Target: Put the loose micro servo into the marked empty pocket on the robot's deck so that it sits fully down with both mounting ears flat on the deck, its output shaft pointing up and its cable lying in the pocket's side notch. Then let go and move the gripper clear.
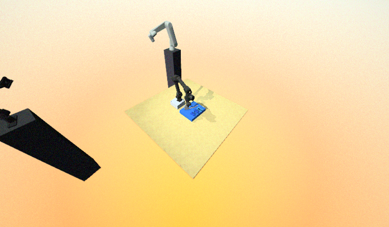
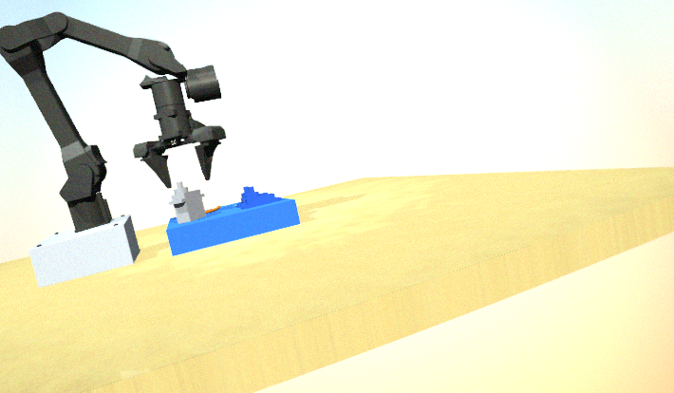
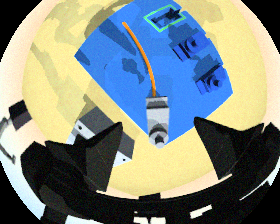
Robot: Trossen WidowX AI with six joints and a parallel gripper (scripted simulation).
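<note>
My gripper tip is 30 mm short of the blue deck, 40 mm to the right of it and 90 mm above it.
</note>
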